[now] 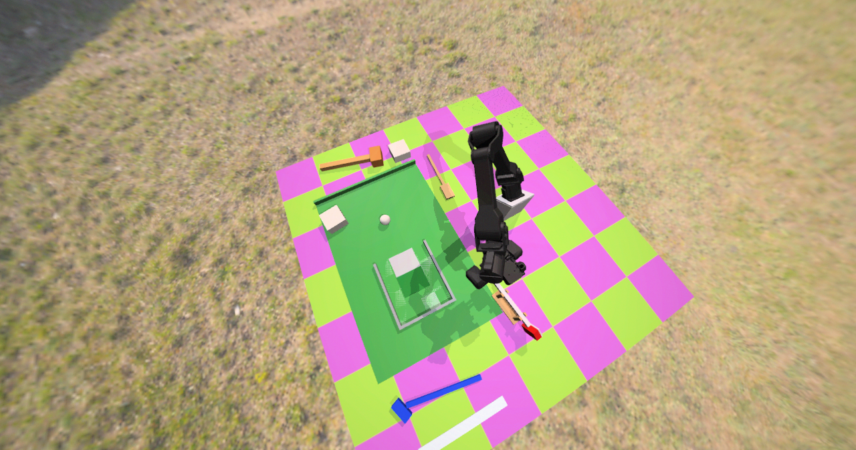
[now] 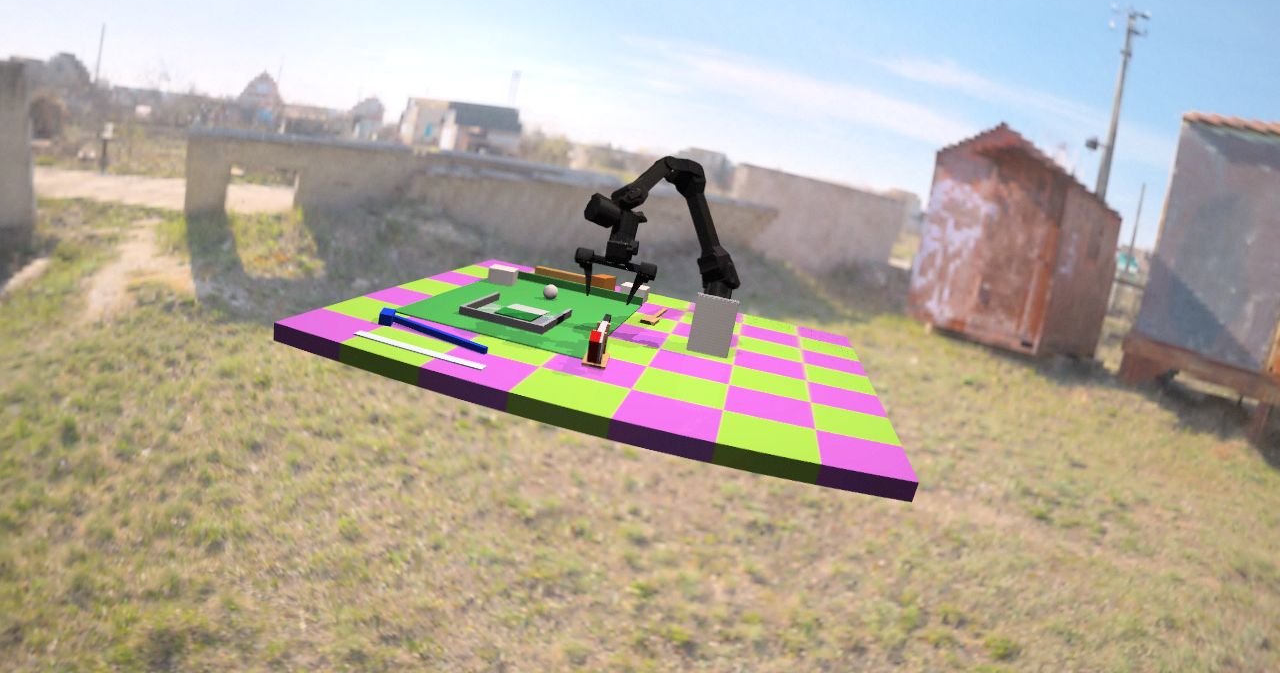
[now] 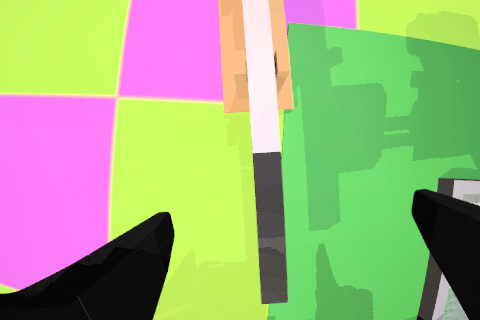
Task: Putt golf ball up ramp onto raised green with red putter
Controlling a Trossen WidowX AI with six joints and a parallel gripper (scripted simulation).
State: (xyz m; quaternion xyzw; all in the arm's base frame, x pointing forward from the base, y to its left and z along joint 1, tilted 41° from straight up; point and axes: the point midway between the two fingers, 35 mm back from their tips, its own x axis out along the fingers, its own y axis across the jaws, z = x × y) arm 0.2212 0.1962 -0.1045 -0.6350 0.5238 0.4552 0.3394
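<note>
The tan paddle is 40 mm behind my gripper tip, 470 mm to the right of it and 110 mm below it. Also, from my gripper tip: wooden stand: 30 mm behind, 110 mm to the left, 80 mm below; blue putter: 320 mm ahead, 250 mm to the left, 100 mm below; red putter: 30 mm behind, 90 mm to the left, 50 mm below.
</note>
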